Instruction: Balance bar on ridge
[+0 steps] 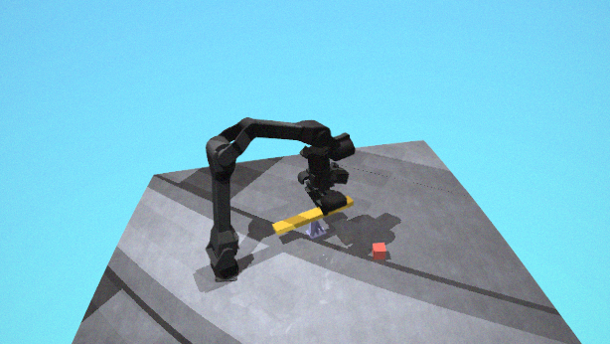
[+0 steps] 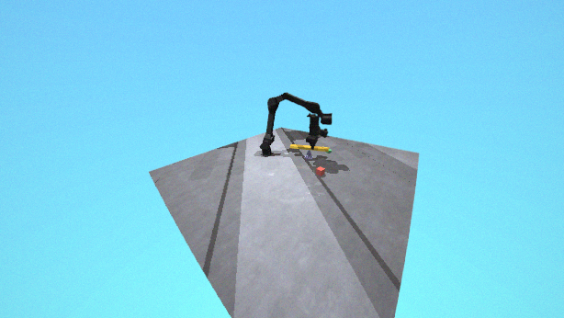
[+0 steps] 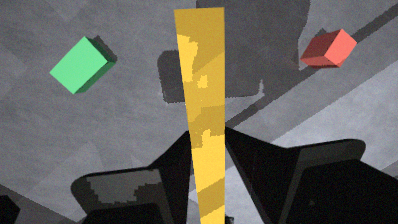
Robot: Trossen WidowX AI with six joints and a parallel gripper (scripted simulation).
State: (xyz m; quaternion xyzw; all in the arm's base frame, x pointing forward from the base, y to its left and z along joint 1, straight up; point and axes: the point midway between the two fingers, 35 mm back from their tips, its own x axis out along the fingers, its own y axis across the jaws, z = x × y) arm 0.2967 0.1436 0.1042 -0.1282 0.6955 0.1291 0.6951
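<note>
Right now my gripper tip is 3 cm past the yellow bar and 1 cm to the left of it. From my gripper tip the other things lie so: purple ridge: 3 cm behind, 1 cm to the right, 4 cm below; then green block: 2 cm ahead, 16 cm to the left, 6 cm below; then red cube: 14 cm ahead, 15 cm to the right, 5 cm below.
</note>
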